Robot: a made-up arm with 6 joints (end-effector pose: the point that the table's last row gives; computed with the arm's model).
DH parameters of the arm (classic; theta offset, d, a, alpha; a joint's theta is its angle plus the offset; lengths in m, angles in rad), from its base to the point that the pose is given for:
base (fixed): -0.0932 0 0.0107 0
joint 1: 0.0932 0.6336 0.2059 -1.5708
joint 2: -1.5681 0 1.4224 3.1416
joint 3: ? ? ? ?
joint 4: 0 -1.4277 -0.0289 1.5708
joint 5: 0 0.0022 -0.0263 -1.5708
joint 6: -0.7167 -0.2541 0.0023 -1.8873
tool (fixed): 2.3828 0.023 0 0
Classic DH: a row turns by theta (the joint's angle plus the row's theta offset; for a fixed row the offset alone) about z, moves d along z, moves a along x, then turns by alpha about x.
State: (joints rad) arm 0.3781 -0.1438 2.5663 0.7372 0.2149 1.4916
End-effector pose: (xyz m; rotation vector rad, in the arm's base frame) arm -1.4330 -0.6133 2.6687 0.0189 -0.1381 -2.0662
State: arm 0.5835 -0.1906 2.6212 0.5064 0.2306 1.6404
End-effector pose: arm -1.3819 -0.9597 2.4912 0.1835 -0.2214 -1.8107
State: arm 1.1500 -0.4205 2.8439 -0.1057 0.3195 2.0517
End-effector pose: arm -0.7887 -1.8724 1.6105 0.8478 -0.2258 -1.0957
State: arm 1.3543 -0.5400 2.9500 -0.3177 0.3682 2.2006
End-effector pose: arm -0.3906 -2.0278 1.1588 1.1351 -0.1315 -0.8335
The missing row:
joint 3: 0.0027 0.039 0.1079 -1.5708
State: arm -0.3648 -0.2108 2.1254 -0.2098 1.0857 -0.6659
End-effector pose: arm -1.3104 0.4167 2.9351 -1.4421 -2.7243 -0.0291
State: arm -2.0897 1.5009 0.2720 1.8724 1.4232 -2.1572
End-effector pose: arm -0.9126 -1.9888 -0.6520 1.1153 -0.0733 0.5118
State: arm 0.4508 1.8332 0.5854 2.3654 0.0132 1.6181
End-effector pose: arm 2.0812 0.8950 -1.2946 1.5698 0.9696 0.1664
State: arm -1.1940 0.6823 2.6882 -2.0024 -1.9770 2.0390
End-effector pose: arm 0.3193 -0.2751 2.8054 2.8362 -0.1833 -0.0692
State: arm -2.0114 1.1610 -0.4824 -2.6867 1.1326 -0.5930
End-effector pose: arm -0.6720 -1.1429 -0.3363 -0.6778 0.6657 2.2545
